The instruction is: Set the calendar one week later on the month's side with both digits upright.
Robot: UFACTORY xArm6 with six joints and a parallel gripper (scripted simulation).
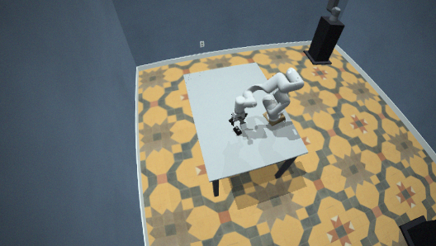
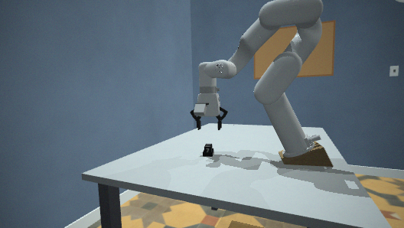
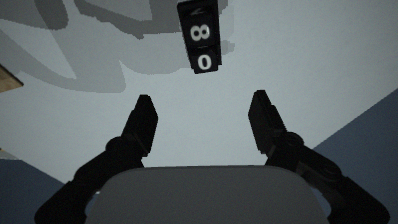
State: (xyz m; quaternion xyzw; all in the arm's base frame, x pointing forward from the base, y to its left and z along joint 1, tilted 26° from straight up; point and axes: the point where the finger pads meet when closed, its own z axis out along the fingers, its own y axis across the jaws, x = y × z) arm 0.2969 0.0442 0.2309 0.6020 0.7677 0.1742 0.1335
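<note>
My hand is 20 mm to the right of the black calendar tray and 110 mm above it.
</note>
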